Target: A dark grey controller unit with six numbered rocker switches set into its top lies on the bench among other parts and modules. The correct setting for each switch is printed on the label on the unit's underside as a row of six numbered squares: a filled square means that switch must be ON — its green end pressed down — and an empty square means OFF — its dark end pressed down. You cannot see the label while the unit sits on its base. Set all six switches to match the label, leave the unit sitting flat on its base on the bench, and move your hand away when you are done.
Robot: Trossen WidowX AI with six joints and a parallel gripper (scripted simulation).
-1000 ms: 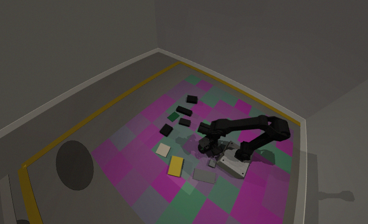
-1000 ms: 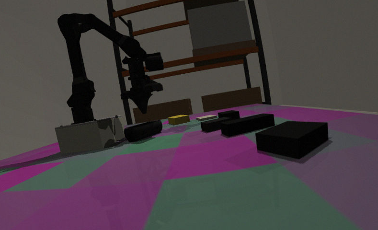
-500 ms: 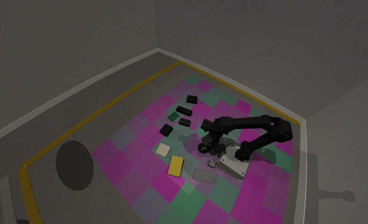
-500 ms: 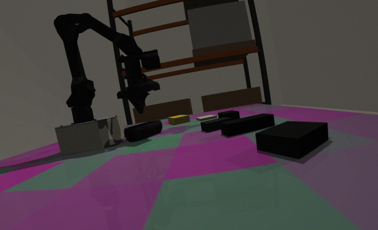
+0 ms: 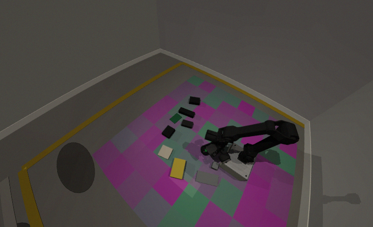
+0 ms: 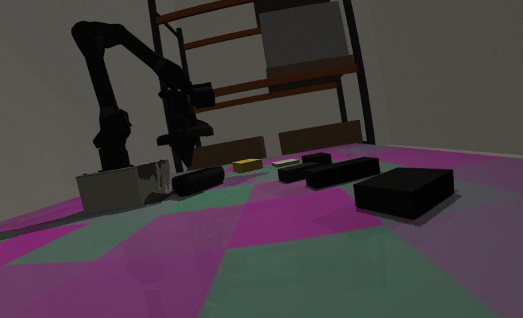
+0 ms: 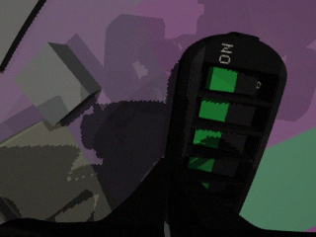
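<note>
My gripper tip is 6 cm past the small grey piece, 7 cm to the right of it and 5 cm above it. From my gripper tip the other things lie so: yellow block 12 cm ahead, 24 cm to the left, 5 cm below; then grey plate 6 cm behind, 17 cm to the left, 6 cm below; then cream plate 27 cm ahead, 21 cm to the left, 6 cm below.
</note>
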